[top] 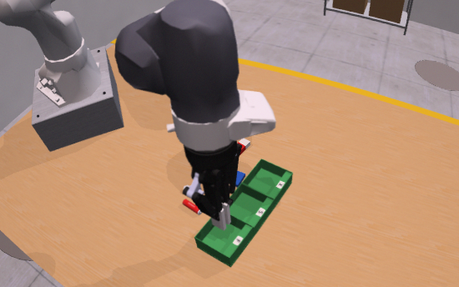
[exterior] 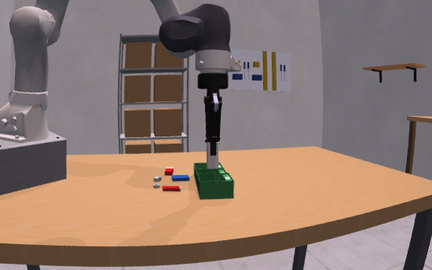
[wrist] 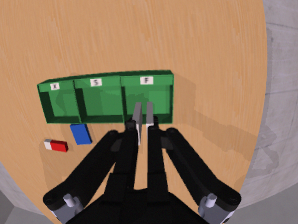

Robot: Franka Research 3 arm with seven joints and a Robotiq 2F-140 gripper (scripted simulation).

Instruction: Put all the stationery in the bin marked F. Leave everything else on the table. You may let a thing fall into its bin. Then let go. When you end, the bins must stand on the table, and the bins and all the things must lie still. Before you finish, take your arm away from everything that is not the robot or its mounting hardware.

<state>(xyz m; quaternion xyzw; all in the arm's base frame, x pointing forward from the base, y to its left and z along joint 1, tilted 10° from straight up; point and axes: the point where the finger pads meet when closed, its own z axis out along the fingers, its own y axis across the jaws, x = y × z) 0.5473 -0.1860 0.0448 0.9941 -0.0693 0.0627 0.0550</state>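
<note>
Right now my hand is 8 cm to the right of the green three-compartment bin, 8 cm above it and 2 cm short of it. From my hand the other things lie so: flat blue block (16 cm to the left, 10 cm below, 6 cm behind); then red cylinder (10 cm below, 10 cm behind, 4 cm to the left); then metal nut (14 cm behind, 10 cm below, 9 cm to the left).
</note>
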